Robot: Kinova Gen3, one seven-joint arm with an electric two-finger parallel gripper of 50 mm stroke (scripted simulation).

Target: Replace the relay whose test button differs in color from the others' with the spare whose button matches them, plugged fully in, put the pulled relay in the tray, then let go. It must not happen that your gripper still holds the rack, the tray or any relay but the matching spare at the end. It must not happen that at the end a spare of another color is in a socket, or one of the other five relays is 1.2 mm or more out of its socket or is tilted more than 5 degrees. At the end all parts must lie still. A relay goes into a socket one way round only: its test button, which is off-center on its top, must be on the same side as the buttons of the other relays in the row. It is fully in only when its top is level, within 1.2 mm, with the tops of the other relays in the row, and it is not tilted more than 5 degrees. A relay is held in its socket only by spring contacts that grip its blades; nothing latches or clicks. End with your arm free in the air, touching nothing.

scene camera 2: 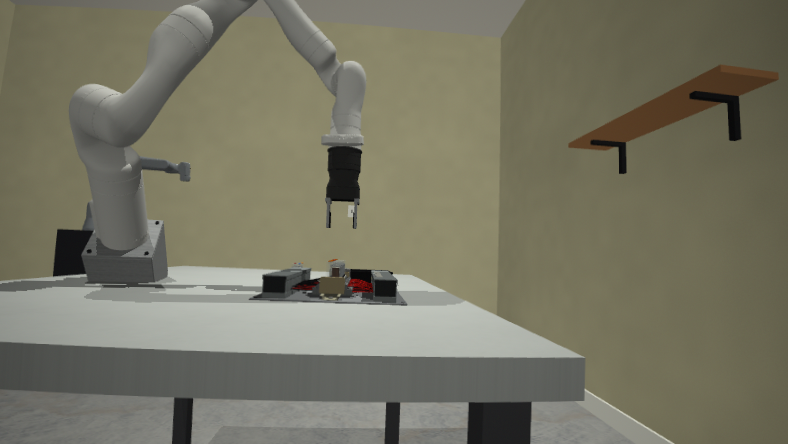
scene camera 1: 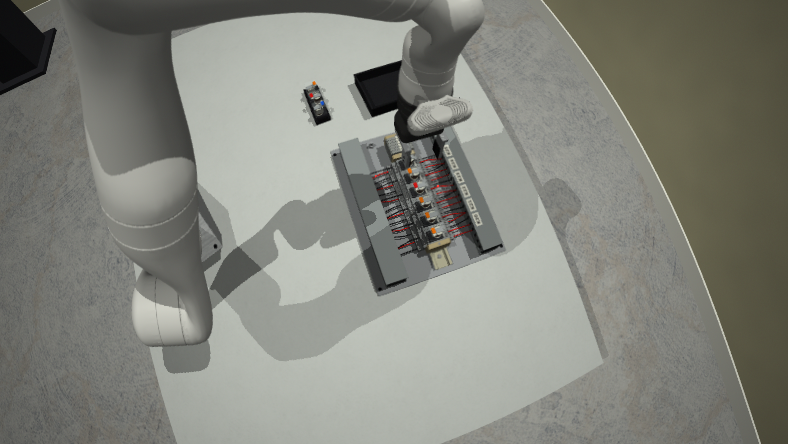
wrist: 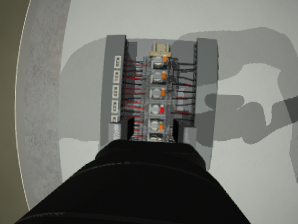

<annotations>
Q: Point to a black tray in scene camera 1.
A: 378, 85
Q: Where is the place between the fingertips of the gripper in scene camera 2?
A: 341, 228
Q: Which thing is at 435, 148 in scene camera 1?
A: The gripper.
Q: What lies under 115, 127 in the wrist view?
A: The gripper.
</annotations>
